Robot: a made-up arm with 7 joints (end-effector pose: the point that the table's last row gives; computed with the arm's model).
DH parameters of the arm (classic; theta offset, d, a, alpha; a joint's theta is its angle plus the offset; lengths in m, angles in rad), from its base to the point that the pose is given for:
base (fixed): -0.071 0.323 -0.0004 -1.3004
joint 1: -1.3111 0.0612 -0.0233 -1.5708
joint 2: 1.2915 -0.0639 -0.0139 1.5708
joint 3: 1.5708 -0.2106 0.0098 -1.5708
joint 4: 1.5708 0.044 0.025 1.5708
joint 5: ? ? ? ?
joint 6: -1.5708 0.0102 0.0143 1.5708
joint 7: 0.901 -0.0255 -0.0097 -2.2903
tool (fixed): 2.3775 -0.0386 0 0
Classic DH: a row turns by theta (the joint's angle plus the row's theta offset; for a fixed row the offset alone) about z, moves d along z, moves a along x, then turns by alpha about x.
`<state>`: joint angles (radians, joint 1 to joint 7).
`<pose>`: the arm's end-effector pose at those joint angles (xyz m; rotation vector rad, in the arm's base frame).
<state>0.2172 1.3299 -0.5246 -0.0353 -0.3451 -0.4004 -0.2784</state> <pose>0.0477 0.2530 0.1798 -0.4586 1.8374 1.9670</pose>
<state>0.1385 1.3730 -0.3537 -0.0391 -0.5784 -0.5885 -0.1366</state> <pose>0.0955 0.2579 0.2252 -1.0569 1.7704 1.6229</pose>
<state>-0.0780 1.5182 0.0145 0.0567 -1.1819 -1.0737 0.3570</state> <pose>0.1449 0.2876 0.3841 -2.2478 1.2902 0.2749</pose>
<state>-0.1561 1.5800 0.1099 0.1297 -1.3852 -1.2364 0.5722</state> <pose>0.1330 0.3056 0.4368 -2.4951 1.0635 -0.3252</pose>
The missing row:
joint 5: 0 0.1632 -0.0148 -1.5708
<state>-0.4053 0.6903 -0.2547 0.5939 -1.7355 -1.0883 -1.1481</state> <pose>0.1455 0.2758 0.1130 -1.8737 1.9380 0.0955</pose>
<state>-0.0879 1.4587 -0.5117 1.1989 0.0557 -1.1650 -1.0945</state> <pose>0.0034 0.4305 0.2837 0.7414 1.3634 2.3203</pose>
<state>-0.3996 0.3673 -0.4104 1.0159 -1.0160 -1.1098 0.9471</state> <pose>0.1387 0.2378 0.0061 2.3978 -0.3338 -0.5301</pose>
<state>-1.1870 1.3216 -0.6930 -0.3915 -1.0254 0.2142 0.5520</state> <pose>0.2199 0.1302 0.3616 -1.7917 1.5477 1.1114</pose>
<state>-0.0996 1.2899 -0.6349 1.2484 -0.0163 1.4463 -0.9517</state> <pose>-0.0136 0.4221 0.2205 0.0454 0.5148 -1.4400</pose>
